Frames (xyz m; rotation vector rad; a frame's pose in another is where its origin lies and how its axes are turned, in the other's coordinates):
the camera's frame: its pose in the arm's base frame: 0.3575 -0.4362 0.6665 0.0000 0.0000 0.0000
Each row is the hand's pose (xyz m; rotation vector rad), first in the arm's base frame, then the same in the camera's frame.
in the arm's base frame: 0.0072 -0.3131 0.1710 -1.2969 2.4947 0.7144
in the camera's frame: -0.3503 0.1231 -0.4955 -1.2969 2.4947 0.7144
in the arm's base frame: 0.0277 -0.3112 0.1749 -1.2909 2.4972 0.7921
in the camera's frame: -0.3298 0.1250 -0.4916 -1.2909 2.4972 0.7921
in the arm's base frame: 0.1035 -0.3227 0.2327 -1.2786 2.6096 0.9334
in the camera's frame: -0.2540 0.1135 -0.4338 -1.2786 2.6096 0.9334
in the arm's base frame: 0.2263 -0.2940 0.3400 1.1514 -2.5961 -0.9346
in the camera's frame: -0.1312 0.1422 -0.3265 1.1514 -2.5961 -0.9346
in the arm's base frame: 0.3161 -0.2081 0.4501 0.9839 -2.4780 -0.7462
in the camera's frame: -0.0414 0.2281 -0.2164 0.9839 -2.4780 -0.7462
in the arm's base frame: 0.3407 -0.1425 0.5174 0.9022 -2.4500 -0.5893
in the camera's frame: -0.0168 0.2937 -0.1491 0.9022 -2.4500 -0.5893
